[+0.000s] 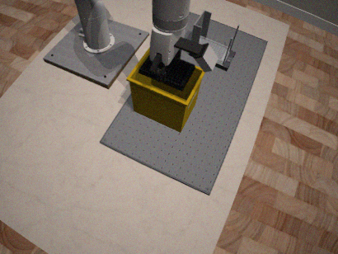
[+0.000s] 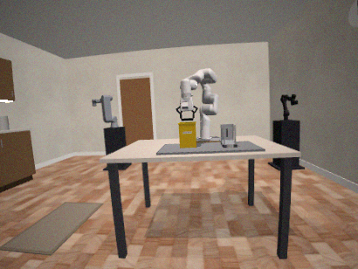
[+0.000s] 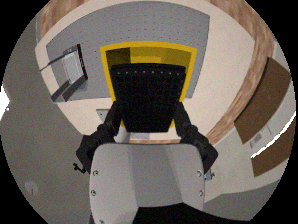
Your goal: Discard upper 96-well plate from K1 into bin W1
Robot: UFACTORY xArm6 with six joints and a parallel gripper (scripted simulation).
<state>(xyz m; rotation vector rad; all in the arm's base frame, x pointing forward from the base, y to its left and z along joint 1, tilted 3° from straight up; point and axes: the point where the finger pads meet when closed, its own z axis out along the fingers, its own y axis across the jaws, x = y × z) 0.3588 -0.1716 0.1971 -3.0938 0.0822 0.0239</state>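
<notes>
Right now the black 96-well plate is 10 mm below my hand. From my hand the other things lie so: pale plate: 290 mm to the left, 190 mm below, 60 mm ahead; then yellow plastics bin W1: 130 mm below.
</notes>
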